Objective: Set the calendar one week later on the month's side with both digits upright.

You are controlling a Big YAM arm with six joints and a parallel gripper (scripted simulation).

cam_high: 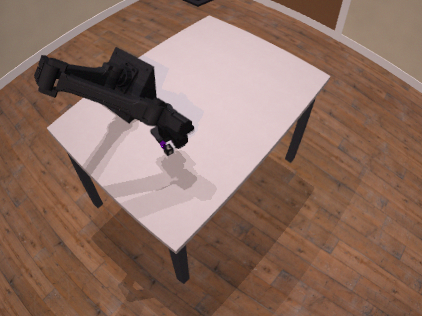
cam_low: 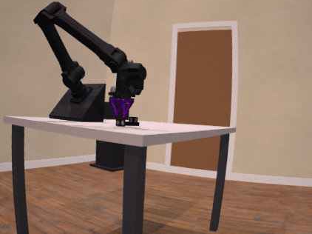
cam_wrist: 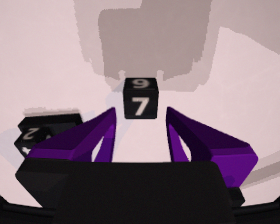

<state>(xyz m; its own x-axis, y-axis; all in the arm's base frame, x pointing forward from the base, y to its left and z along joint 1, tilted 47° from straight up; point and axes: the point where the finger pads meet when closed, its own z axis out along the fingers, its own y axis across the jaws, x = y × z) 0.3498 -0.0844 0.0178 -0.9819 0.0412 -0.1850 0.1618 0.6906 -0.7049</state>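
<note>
My hand is 30 mm above the black date cube. Also, from my hand: black tray 110 mm to the left, 40 mm below, 30 mm behind.
</note>
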